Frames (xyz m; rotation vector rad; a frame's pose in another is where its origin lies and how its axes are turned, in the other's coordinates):
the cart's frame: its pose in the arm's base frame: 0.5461 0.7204 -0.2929 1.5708 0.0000 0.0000
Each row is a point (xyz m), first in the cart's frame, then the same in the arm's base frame.
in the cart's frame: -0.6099 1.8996 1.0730
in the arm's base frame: -0.0638 -0.3526 1.6067
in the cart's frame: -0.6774 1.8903 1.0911
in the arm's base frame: -0.1313 -0.3707 1.5974
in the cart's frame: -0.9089 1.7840 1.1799
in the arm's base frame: -0.3628 -0.4595 1.4911
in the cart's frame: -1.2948 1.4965 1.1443
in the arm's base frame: -0.7487 -0.4239 1.2036
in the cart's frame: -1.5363 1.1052 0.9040
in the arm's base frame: -0.9902 -0.1836 0.8123
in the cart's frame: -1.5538 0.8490 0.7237
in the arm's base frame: -1.0077 -0.0033 0.5561
